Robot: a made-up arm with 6 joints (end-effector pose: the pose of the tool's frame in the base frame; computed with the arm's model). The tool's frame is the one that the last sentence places. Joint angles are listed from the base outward.
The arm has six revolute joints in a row. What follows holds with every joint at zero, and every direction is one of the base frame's. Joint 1 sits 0.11 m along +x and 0.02 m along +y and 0.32 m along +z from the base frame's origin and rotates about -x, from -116.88 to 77.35 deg. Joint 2 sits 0.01 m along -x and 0.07 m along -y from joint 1 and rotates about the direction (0.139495, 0.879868, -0.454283), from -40.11 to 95.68 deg. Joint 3 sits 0.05 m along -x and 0.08 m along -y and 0.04 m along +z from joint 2 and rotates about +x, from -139.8 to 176.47 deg. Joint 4 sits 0.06 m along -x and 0.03 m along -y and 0.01 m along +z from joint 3 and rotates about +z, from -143.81 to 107.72 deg. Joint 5 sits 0.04 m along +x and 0.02 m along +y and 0.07 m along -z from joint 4 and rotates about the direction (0.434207, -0.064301, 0.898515), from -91.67 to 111.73 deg. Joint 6 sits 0.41 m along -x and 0.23 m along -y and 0.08 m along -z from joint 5 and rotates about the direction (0.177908, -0.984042, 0.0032), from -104.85 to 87.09 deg. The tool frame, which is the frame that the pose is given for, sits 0.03 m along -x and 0.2 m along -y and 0.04 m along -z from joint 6; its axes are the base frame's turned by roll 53.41, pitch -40.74 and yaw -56.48 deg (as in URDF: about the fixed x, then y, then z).
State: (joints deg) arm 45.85 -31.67 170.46 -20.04 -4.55 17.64
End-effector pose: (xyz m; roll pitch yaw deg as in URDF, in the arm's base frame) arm -0.5645 -0.1209 0.2447 82.76 70.37 -50.00
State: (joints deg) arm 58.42 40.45 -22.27 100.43 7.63 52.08
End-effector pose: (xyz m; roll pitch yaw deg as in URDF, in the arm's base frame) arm 0.2016 -0.5010 0.6106 48.36 -2.32 -4.08
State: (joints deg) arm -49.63 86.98 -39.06 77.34 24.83 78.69
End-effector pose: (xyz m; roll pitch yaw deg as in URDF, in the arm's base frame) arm -0.1744 -0.1776 -0.2006 176.47 67.45 29.08
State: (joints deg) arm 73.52 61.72 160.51 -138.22 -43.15 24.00
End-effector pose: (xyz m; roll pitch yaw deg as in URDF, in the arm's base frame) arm 0.2195 -0.1823 0.9086 -74.72 -14.56 -158.32
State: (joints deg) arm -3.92 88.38 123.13 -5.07 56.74 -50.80
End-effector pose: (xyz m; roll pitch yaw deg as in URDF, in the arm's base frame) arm 0.2065 0.5174 0.2421 93.69 63.78 -97.19
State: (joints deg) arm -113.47 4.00 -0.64 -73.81 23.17 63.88
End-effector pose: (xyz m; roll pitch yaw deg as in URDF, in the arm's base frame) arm -0.5185 0.2841 0.2809 28.71 21.66 -158.64
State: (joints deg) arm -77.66 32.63 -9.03 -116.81 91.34 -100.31
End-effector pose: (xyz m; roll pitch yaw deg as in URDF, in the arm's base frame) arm -0.6193 -0.0043 0.0839 103.04 78.75 38.60
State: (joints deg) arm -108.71 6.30 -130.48 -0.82 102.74 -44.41
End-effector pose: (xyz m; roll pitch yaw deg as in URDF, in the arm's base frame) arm 0.4280 -0.3671 -0.2131 39.17 -8.71 55.67
